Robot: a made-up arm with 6 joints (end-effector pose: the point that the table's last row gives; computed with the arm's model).
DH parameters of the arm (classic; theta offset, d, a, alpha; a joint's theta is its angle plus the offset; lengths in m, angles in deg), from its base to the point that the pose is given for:
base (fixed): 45 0 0.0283 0
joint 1: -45 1 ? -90
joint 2: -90 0 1.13 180
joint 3: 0 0.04 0.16 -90
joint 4: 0 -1.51 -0.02 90
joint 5: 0 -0.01 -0.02 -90
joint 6: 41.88 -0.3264 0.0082 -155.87
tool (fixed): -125.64 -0.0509 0 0
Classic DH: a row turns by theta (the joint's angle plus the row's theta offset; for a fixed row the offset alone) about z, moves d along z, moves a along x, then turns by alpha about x.
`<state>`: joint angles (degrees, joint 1 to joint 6).
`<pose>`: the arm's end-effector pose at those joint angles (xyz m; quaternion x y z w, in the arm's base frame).
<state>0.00 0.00 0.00 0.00 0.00 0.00</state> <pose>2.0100 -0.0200 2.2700 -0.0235 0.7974 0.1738 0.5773</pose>
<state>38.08 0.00 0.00 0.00 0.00 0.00</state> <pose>1.6111 1.2158 2.2700 -0.2824 0.7461 0.3527 0.4891</pose>
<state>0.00 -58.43 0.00 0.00 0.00 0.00</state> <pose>0.0751 -0.0200 3.1899 -0.1054 0.4142 0.1402 0.8931</pose>
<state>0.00 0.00 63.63 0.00 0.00 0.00</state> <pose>0.8896 -0.0200 3.7959 -0.1116 0.3733 0.1353 0.9110</pose>
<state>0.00 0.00 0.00 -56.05 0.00 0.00</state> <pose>2.0100 -0.0034 2.2788 0.2505 0.6223 0.5281 0.5207</pose>
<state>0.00 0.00 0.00 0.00 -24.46 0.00</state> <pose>1.9848 -0.0200 2.1541 0.0138 0.9016 0.1749 0.3953</pose>
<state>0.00 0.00 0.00 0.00 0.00 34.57</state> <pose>2.0100 -0.0069 2.2722 -0.1940 0.8131 -0.0710 0.5443</pose>
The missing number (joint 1, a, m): 0.2
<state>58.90 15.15 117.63 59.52 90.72 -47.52</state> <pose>-0.1988 0.0026 3.5099 -0.4320 -0.5922 0.1259 0.6685</pose>
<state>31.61 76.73 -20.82 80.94 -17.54 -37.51</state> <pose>1.1377 0.5267 -0.5191 0.4719 -0.8212 0.1338 0.2916</pose>
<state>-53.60 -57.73 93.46 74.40 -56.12 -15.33</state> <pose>-1.5511 1.6686 2.3204 0.3566 -0.1766 -0.4551 0.7965</pose>
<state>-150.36 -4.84 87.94 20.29 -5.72 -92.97</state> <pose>0.0442 0.1214 3.9050 0.0005 0.1834 -0.5274 0.8296</pose>
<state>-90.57 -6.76 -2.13 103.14 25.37 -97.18</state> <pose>0.0326 -1.8059 2.4174 0.3957 0.7125 -0.2002 0.5438</pose>
